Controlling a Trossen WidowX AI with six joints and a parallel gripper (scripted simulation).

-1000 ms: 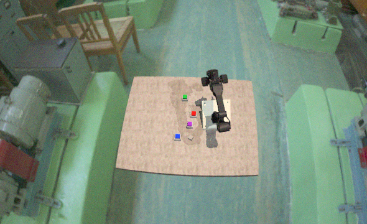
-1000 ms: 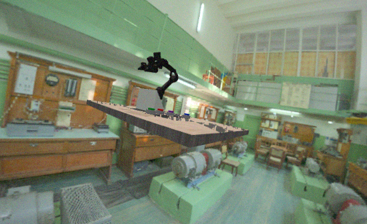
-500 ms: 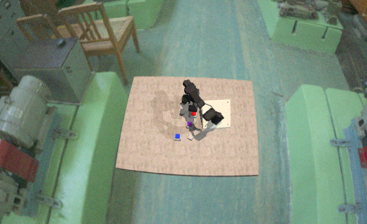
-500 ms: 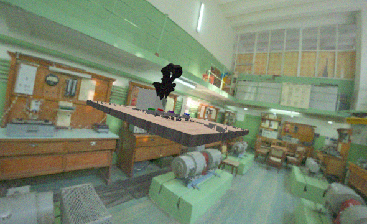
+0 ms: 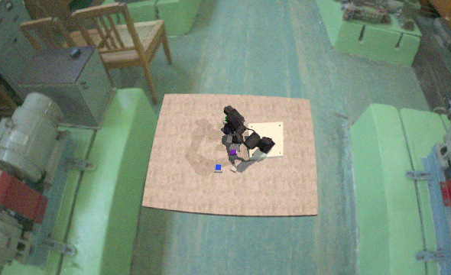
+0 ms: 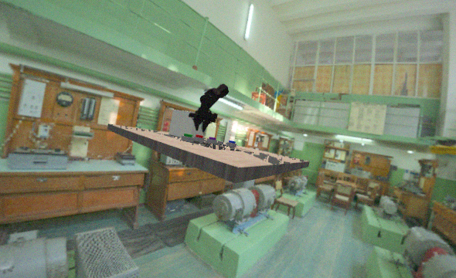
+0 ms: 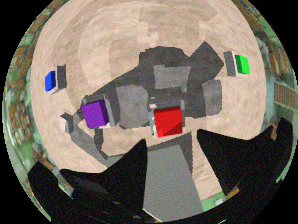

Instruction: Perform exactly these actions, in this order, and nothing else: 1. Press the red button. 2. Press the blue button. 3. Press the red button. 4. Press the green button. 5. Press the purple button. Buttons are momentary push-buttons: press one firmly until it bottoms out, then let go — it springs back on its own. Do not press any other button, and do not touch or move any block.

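Right now the red button is 3 cm below my gripper tip. Also, from my gripper tip: blue button 21 cm to the left, 9 cm ahead, 3 cm below; then green button 15 cm to the right, 10 cm ahead, 3 cm below; then purple button 10 cm to the left, 3 cm below, 2 cm ahead.
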